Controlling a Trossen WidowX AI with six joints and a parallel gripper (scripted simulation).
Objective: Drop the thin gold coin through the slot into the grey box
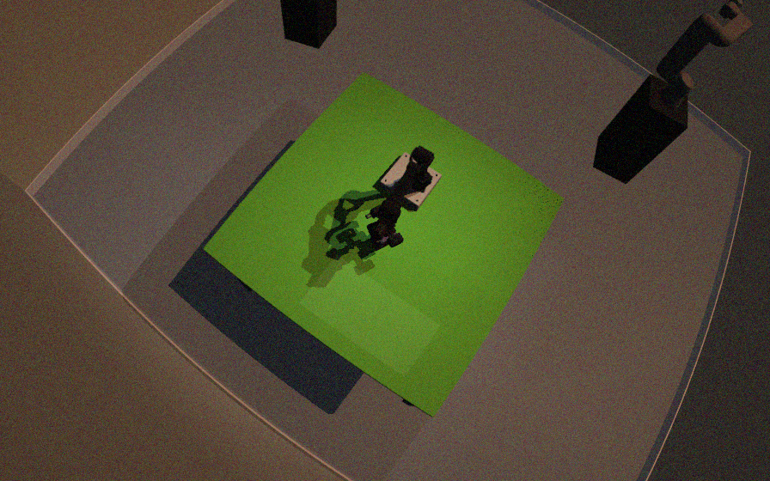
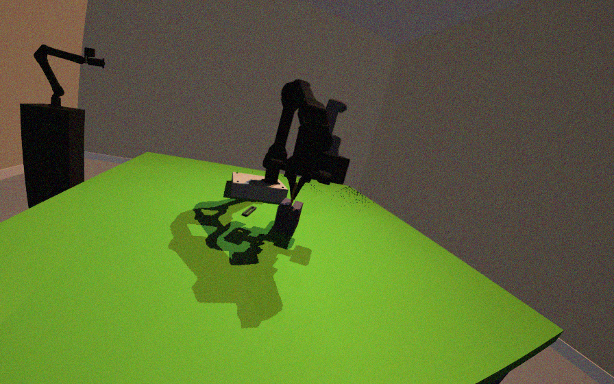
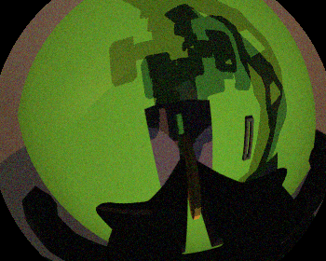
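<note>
Right now my gripper tip is 2 cm below the gold coin.
</note>
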